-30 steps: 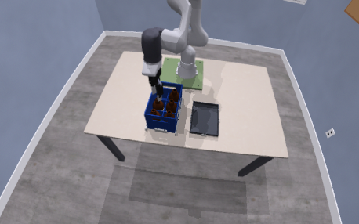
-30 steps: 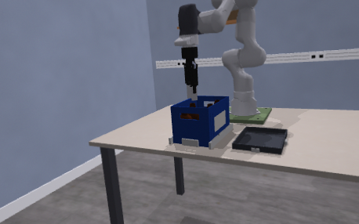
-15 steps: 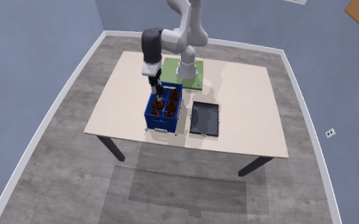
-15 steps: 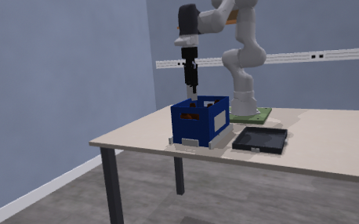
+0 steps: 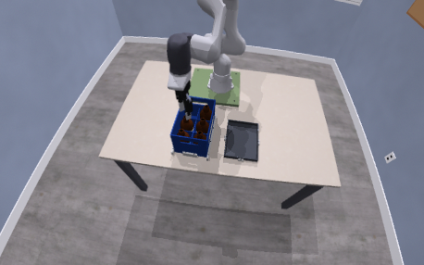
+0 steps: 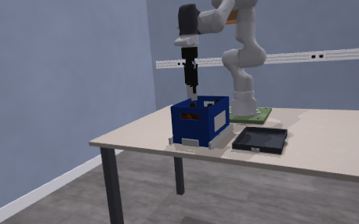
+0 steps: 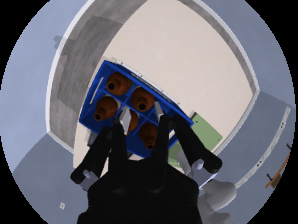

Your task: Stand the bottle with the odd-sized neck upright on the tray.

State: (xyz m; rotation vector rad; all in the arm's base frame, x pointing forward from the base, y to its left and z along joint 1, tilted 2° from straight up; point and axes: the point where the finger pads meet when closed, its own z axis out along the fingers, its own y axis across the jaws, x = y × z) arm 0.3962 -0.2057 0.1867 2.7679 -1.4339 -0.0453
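Now: the blue crate 130 mm below my hand and 50 mm to the left of it. Also, from my hand: dark tray (320 mm to the left, 200 mm below, 40 mm ahead); bottle (130 mm below, 110 mm to the left, 80 mm behind).
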